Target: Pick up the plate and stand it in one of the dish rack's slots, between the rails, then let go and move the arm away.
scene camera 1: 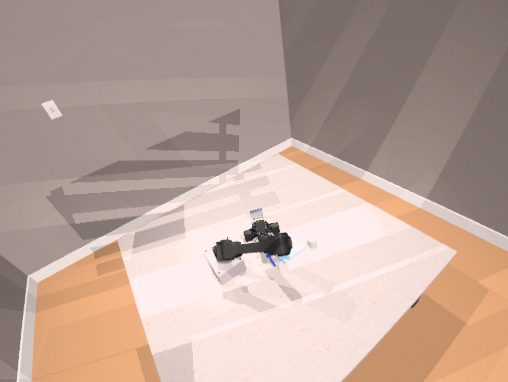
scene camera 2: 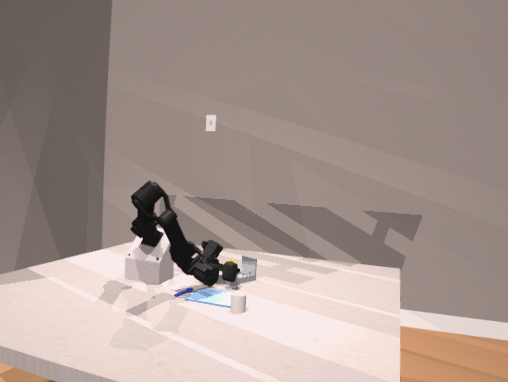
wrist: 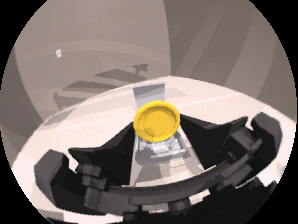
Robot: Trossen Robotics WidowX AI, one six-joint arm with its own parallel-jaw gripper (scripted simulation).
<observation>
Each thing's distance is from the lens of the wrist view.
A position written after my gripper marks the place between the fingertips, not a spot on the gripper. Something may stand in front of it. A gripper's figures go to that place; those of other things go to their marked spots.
my gripper point(wrist: 156, 120): 0.10 m
plate point(wrist: 157, 121): 0.09 m
</observation>
